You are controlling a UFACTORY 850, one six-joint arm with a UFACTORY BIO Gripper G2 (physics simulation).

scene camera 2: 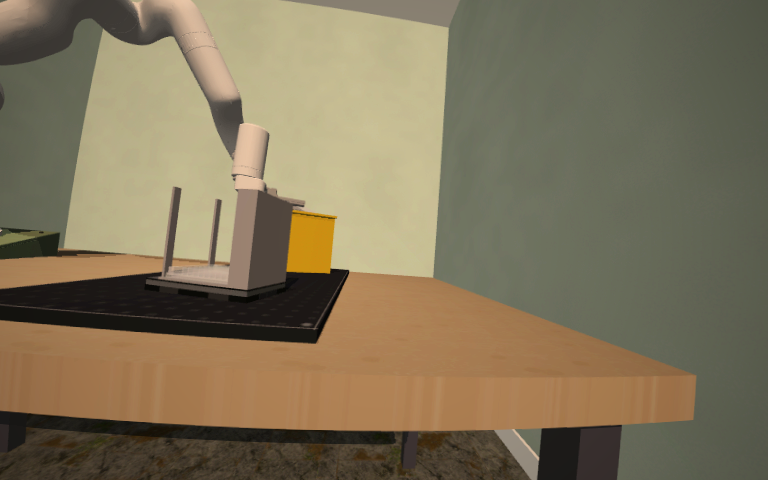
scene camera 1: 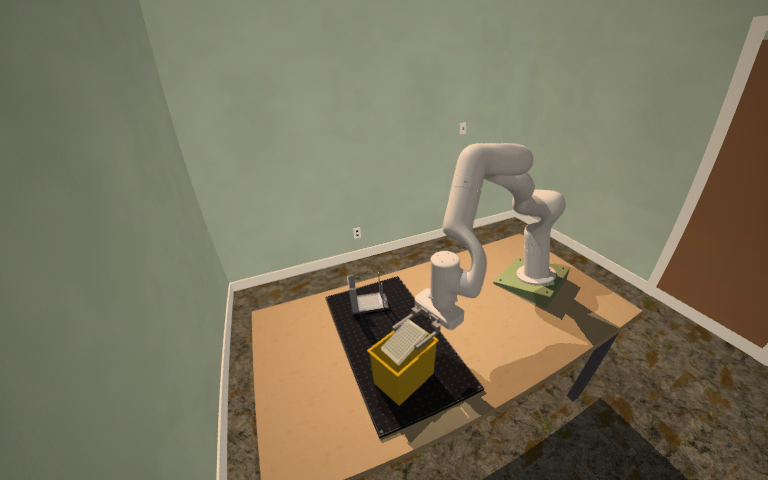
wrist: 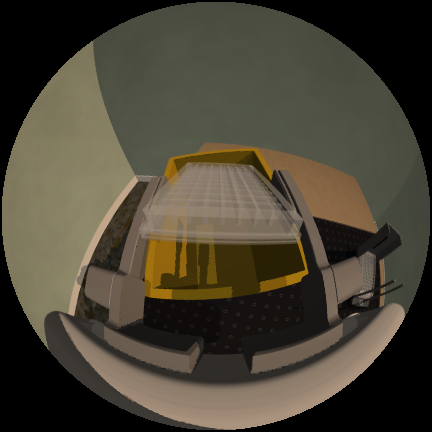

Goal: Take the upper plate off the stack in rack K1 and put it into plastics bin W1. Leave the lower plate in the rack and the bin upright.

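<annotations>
Scene camera 2 shows a yellow bin W1, and scene camera 1 shows it too. On the yellow bin W1, (scene camera 2: 311,237) and (scene camera 1: 385,354) are the same spot. The yellow bin W1 can also be seen in the wrist view (173,270).
</annotations>
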